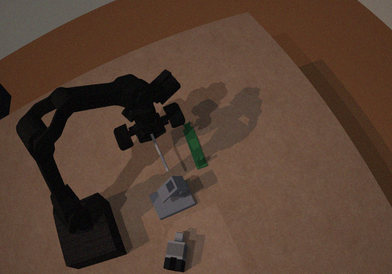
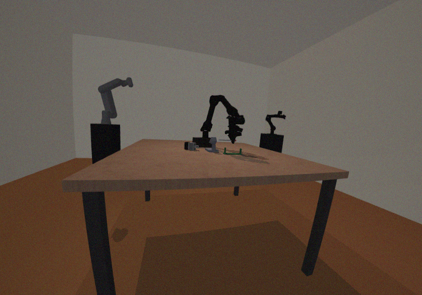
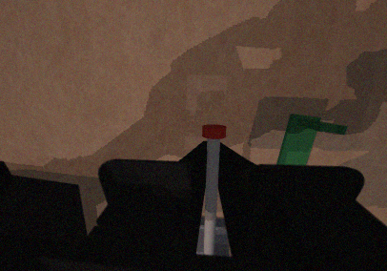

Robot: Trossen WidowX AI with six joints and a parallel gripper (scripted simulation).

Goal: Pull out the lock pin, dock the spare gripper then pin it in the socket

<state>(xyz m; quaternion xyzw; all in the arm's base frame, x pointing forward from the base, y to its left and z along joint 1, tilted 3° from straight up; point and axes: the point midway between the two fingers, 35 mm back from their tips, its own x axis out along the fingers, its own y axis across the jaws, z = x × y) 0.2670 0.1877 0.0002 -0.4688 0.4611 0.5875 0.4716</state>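
My gripper tip is 110 mm short of the green cradle, 30 mm to the left of it and 40 mm above it. From my gripper tip the other things lie so: spare gripper (30 mm behind, 330 mm to the right, 40 mm below); then grey mount (10 mm ahead, 170 mm to the right, 10 mm below).
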